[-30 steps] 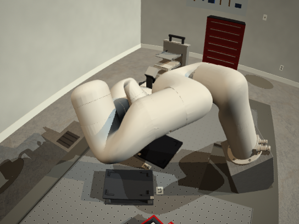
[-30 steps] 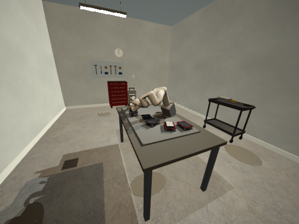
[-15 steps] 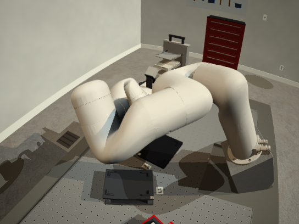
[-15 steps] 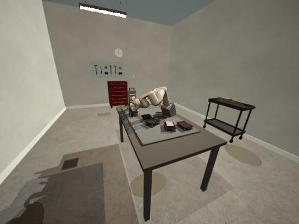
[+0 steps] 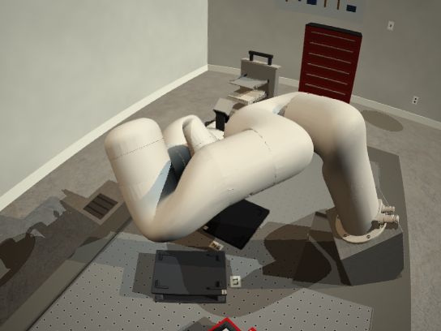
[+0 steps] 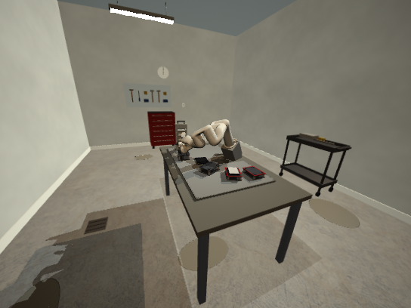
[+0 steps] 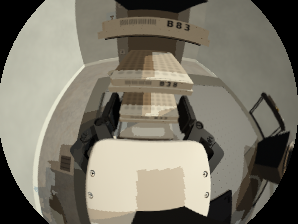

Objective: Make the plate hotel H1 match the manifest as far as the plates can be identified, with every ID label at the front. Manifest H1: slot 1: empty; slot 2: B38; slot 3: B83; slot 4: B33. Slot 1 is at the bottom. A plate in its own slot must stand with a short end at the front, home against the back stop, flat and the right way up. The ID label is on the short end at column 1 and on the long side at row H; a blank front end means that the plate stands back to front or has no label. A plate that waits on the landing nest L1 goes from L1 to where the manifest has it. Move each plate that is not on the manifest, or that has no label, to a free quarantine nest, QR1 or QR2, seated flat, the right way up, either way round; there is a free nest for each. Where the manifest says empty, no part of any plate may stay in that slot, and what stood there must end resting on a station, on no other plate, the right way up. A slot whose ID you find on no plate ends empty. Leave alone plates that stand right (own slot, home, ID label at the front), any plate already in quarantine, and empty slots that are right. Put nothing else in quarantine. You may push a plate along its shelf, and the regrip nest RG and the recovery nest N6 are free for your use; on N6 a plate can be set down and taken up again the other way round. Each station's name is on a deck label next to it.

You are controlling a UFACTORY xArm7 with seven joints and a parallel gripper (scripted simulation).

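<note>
Right now my hand is 13 cm to the right of the regrip nest RG and 8 cm above it. From my hand the other things lie so: plate hotel H1: 13 cm to the right, 3 cm above; black nest N6: 18 cm behind, 26 cm to the left, 13 cm below; deck label: 29 cm behind, 43 cm to the left, 14 cm below.
</note>
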